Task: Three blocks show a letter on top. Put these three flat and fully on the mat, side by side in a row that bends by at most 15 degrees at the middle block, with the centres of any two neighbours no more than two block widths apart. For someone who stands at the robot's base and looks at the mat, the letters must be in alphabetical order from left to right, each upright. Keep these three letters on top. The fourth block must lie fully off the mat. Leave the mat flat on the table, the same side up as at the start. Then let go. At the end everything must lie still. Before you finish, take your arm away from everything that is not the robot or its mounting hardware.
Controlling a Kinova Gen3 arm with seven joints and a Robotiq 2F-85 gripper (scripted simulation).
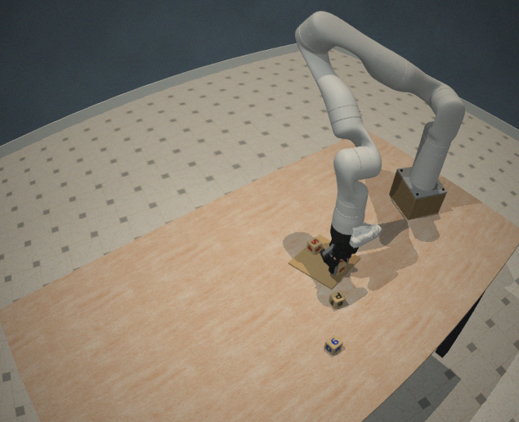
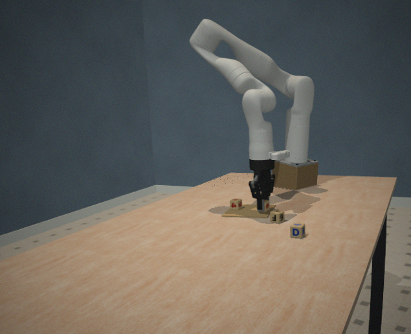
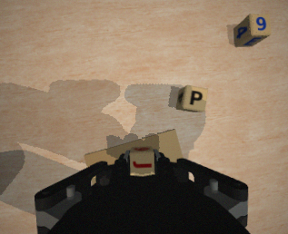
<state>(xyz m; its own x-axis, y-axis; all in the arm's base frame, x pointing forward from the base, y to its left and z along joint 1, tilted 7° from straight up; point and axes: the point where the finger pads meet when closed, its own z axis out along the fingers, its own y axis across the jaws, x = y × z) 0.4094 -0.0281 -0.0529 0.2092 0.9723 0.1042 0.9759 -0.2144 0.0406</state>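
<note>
The tan mat lies 10 mm behind my hand, 50 mm to the right of it and 30 mm below it.
</note>
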